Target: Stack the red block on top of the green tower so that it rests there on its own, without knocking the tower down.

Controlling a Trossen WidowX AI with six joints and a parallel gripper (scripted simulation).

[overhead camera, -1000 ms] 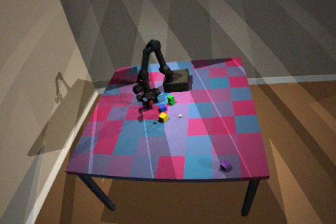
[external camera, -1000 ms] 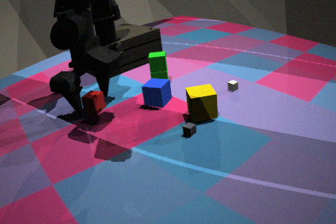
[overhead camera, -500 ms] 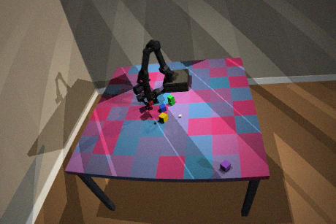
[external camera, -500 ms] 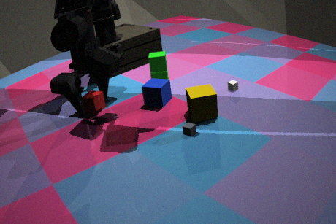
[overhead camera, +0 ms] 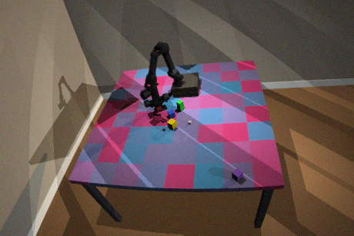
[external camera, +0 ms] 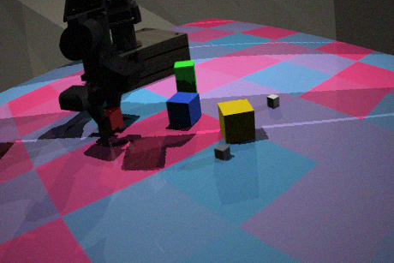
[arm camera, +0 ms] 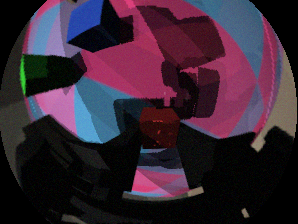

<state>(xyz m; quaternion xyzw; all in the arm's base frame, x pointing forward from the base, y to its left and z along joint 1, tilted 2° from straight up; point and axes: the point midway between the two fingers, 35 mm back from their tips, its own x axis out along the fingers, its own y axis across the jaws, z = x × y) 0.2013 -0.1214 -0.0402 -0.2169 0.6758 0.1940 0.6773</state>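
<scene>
The blue block lies 70 mm ahead of my gripper tip, 120 mm to the left of it and 10 mm above it. Also, from my gripper tip: small grey cube (200 mm ahead, 100 mm to the left); then red block (10 mm above); then yellow block (170 mm ahead, 150 mm to the left, 20 mm above).
</scene>
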